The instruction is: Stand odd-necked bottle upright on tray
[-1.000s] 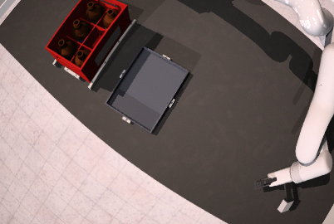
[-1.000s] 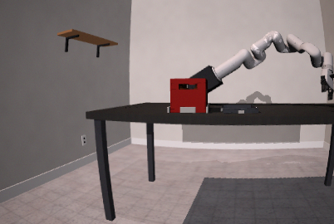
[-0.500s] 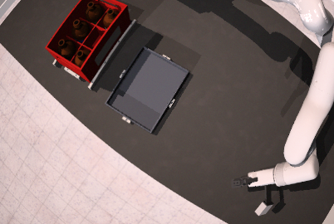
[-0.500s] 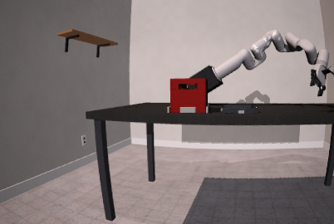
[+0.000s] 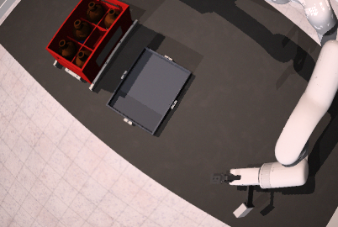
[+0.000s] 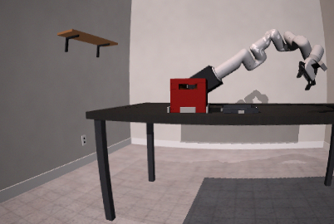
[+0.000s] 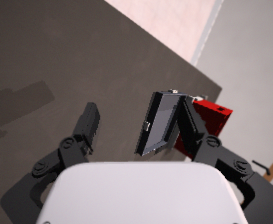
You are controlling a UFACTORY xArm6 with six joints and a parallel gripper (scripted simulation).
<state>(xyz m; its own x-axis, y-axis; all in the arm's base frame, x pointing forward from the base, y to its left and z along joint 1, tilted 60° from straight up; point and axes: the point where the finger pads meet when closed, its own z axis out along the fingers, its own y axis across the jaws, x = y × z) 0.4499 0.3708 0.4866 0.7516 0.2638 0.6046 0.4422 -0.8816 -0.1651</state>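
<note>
Now: hand 40 mm past the red crate, 660 mm to the left of it and 80 mm above it. Also, from my hand: dark flat tray: 60 mm behind, 380 mm to the right, 150 mm below.
</note>
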